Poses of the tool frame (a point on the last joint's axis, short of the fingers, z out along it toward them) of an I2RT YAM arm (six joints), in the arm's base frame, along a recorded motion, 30 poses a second.
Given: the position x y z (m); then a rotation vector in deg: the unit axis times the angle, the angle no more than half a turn.
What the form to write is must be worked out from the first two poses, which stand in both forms.
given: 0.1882, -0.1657, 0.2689, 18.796, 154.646, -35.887
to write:
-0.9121, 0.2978, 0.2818
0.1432, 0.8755, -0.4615
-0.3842, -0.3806, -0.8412
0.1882, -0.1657, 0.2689

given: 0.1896, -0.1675, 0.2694, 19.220, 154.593, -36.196
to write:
-0.9113, 0.3029, 0.2789
0.1476, 0.8727, -0.4655
-0.3844, -0.3830, -0.8400
0.1896, -0.1675, 0.2694

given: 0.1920, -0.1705, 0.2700, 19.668, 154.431, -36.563
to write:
-0.9098, 0.3088, 0.2771
0.1518, 0.8693, -0.4704
-0.3862, -0.3859, -0.8378
0.1920, -0.1705, 0.2700

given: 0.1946, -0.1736, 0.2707, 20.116, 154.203, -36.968
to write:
-0.9080, 0.3151, 0.2760
0.1557, 0.8656, -0.4759
-0.3889, -0.3892, -0.8351
0.1946, -0.1736, 0.2707

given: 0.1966, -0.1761, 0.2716, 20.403, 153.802, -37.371
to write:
-0.9055, 0.3204, 0.2781
0.1570, 0.8621, -0.4818
-0.3941, -0.3926, -0.8310
0.1966, -0.1761, 0.2716

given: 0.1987, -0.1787, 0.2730, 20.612, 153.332, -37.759
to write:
-0.9027, 0.3251, 0.2817
0.1572, 0.8588, -0.4876
-0.4005, -0.3959, -0.8264
0.1987, -0.1787, 0.2730

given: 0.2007, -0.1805, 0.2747, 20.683, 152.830, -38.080
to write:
-0.8999, 0.3286, 0.2867
0.1556, 0.8562, -0.4927
-0.4074, -0.3988, -0.8216
0.2007, -0.1805, 0.2747

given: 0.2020, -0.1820, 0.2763, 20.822, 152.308, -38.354
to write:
-0.8967, 0.3328, 0.2919
0.1549, 0.8536, -0.4974
-0.4147, -0.4008, -0.8169
0.2020, -0.1820, 0.2763

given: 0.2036, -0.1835, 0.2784, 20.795, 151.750, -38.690
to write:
-0.8937, 0.3355, 0.2980
0.1518, 0.8510, -0.5027
-0.4223, -0.4040, -0.8115
0.2036, -0.1835, 0.2784

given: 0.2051, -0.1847, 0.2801, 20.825, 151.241, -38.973
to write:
-0.8907, 0.3385, 0.3034
0.1497, 0.8487, -0.5073
-0.4292, -0.4064, -0.8066
0.2051, -0.1847, 0.2801

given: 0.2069, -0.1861, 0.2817, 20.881, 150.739, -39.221
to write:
-0.8876, 0.3418, 0.3087
0.1480, 0.8464, -0.5116
-0.4362, -0.4084, -0.8018
0.2069, -0.1861, 0.2817

